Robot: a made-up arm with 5 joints.
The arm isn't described. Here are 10 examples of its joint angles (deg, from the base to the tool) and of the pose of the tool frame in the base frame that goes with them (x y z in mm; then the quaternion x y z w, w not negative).
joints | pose
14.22 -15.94 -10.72 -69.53 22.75 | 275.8 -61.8 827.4 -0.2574 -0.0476 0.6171 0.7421
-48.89 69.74 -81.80 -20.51 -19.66 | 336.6 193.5 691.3 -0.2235 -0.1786 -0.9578 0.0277
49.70 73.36 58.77 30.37 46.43 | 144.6 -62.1 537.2 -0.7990 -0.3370 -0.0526 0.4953
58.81 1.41 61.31 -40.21 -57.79 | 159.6 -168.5 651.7 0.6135 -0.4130 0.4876 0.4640
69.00 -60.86 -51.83 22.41 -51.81 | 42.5 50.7 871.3 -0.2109 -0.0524 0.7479 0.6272
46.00 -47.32 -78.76 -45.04 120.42 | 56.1 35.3 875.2 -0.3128 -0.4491 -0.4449 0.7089
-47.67 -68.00 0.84 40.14 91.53 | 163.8 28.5 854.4 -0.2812 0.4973 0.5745 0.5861
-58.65 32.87 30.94 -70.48 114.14 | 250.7 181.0 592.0 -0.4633 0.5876 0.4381 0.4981
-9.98 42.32 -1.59 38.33 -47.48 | 387.4 4.3 611.5 0.9357 0.1969 0.2532 0.1472
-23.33 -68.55 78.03 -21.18 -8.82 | 236.3 17.2 739.6 0.3515 0.2799 0.8613 0.2372
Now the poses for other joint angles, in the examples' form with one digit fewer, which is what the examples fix.
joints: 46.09 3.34 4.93 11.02 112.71
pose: 263 -177 721 0.271 0.824 -0.028 0.497
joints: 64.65 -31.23 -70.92 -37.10 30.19
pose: 93 -8 883 -0.573 -0.019 0.103 0.813
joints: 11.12 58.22 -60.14 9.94 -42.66
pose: 398 -97 685 0.624 -0.030 0.722 0.297
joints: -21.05 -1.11 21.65 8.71 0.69
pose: 350 60 724 0.532 0.507 0.642 0.218
